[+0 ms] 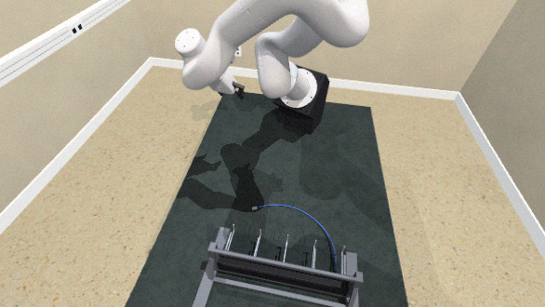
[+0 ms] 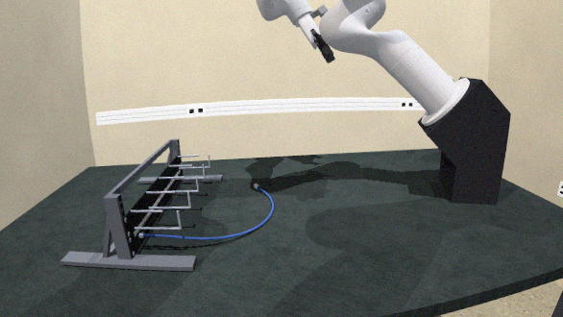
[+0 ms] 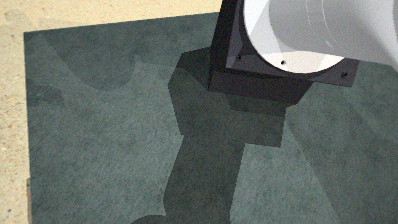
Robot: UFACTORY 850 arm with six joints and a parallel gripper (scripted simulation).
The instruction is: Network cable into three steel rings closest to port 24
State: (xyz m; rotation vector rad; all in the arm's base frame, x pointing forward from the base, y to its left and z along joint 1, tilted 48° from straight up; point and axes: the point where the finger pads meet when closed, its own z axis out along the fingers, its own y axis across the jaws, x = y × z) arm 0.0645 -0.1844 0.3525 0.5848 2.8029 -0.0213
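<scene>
Now: hand 38 cm above the white plug, 29 cm short of it and 5 cm to the right of it. From my hand the other things lie so: grey patch-panel rack (59 cm ahead, 32 cm below, 8 cm to the left).
</scene>
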